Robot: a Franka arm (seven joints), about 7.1 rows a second.
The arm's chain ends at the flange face. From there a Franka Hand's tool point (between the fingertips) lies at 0.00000 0.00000 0.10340 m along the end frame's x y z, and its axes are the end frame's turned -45 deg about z.
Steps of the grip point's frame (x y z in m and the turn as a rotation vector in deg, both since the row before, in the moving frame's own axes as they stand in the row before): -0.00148 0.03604 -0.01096 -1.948 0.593 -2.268; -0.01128 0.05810 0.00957 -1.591 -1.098 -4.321; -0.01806 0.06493 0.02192 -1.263 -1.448 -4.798; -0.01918 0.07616 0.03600 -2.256 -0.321 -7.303
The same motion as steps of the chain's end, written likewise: 0.02116 0.02487 -0.01089 -0.958 1.797 -2.268; 0.03235 0.04566 0.00963 -1.901 0.349 -4.321; 0.03323 0.05522 0.02198 -1.917 -0.131 -4.798; 0.03762 0.06429 0.03608 -1.822 1.368 -7.303
